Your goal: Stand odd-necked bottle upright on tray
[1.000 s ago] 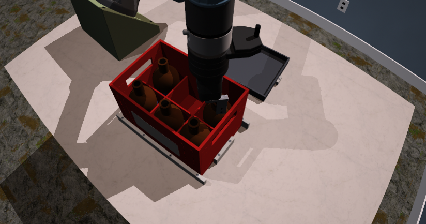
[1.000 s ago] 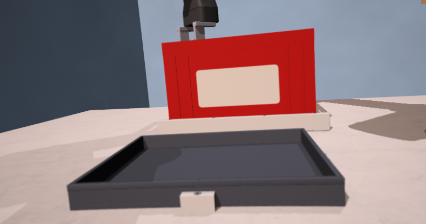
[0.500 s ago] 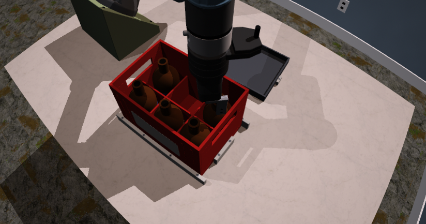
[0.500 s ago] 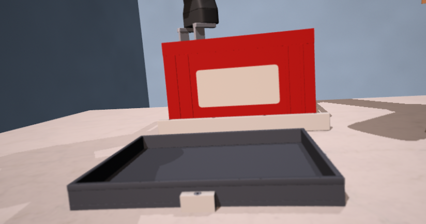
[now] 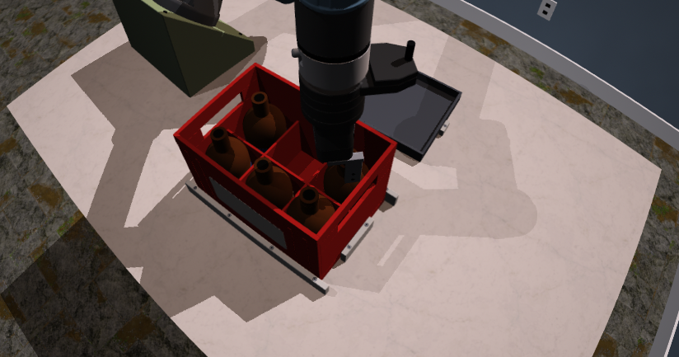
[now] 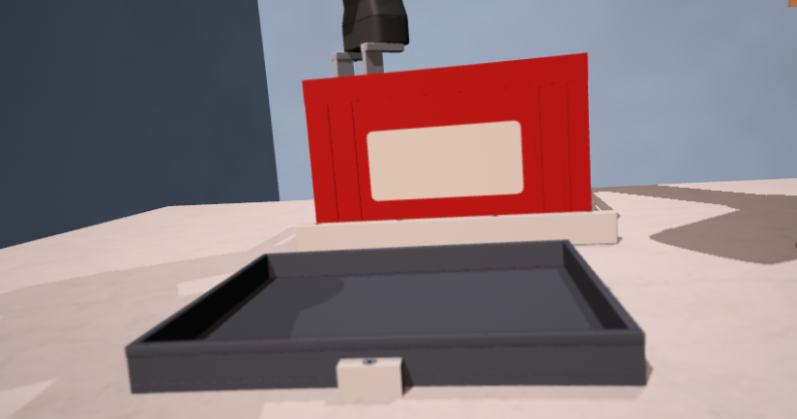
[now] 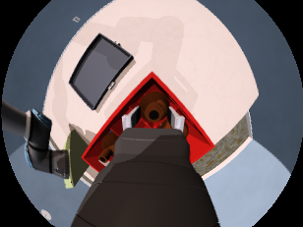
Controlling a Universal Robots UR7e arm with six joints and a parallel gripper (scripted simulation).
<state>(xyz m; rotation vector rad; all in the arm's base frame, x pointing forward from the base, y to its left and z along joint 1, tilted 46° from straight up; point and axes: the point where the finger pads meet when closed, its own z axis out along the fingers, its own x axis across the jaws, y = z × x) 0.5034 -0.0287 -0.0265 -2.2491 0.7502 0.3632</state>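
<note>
Right now the bottle is 7 cm below my hand. The rest, counted from my hand: dark grey tray 24 cm to the left, 15 cm below, 10 cm behind; red crate 8 cm below, 8 cm behind, 5 cm to the right.
</note>
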